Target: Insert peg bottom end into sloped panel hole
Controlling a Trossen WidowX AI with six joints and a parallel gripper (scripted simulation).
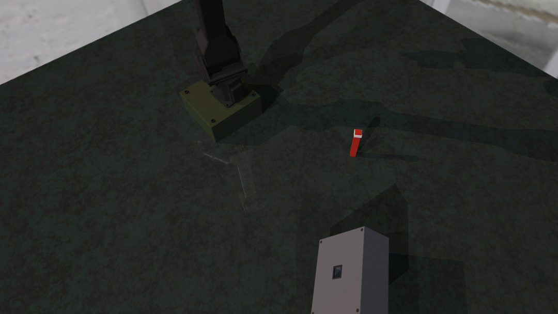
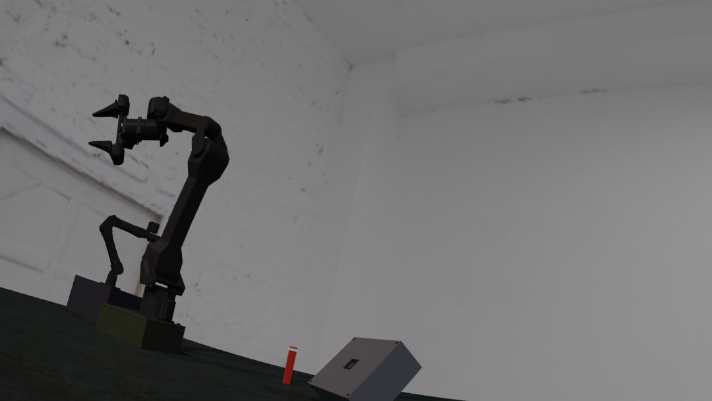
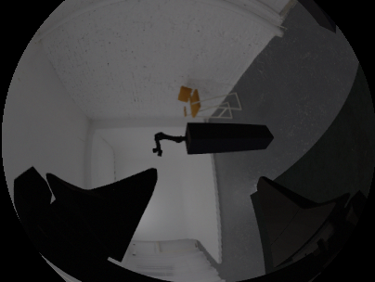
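The red peg is 650 mm ahead of my gripper tip, 140 mm to the left of it and 410 mm below it. From my gripper tip the other things lie so: sloped panel: 830 mm ahead, 70 mm to the right, 410 mm below.
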